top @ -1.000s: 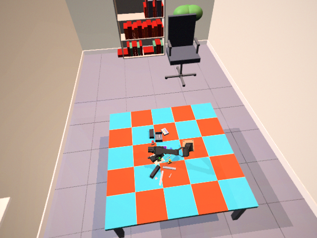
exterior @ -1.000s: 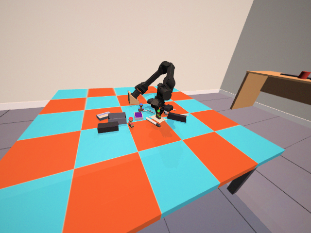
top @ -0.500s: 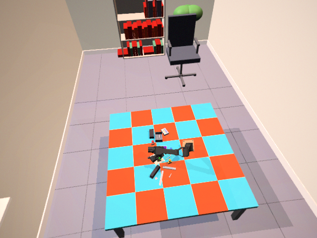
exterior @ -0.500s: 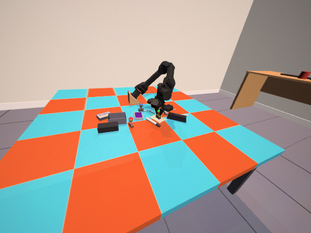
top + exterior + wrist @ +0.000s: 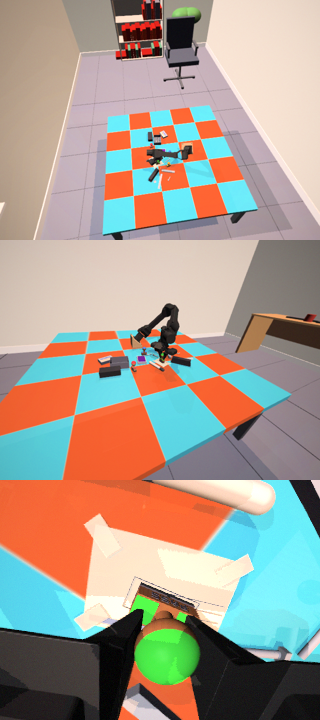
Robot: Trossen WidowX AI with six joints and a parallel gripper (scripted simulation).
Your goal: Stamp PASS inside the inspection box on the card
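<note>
Right now the card is 3 cm below my gripper tip and 1 cm ahead of it. Also, from my gripper tip: white marker 7 cm ahead, 5 cm to the right, 1 cm below; then green stamp right at my gripper tip; then yellow stamp 11 cm behind, 3 cm to the left.
</note>
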